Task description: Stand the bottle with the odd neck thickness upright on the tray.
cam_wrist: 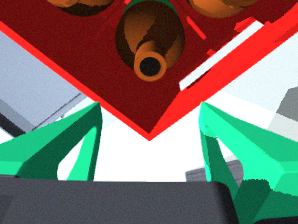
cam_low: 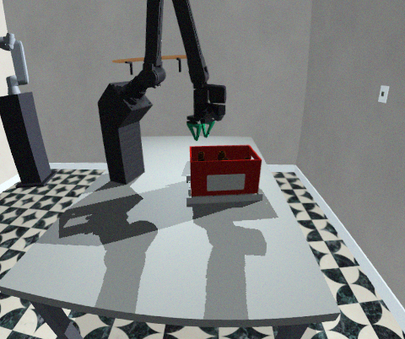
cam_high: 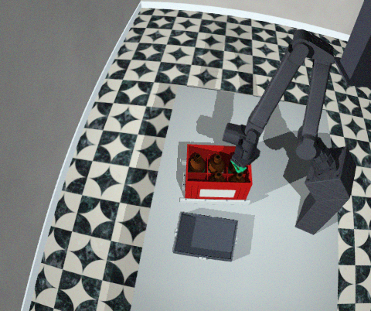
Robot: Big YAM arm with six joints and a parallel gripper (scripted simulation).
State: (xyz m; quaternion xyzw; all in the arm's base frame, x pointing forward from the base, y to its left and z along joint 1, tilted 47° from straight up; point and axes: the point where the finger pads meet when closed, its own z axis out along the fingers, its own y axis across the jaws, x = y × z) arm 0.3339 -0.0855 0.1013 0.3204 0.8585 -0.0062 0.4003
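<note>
Now: the crate 15 cm below my hand, 8 cm ahead of it and 5 cm to the right of it. Also, from my hand: dark grey tray: 22 cm to the left, 22 cm below, 14 cm ahead; then glass bottle: 14 cm below, 9 cm to the right, 8 cm ahead.
</note>
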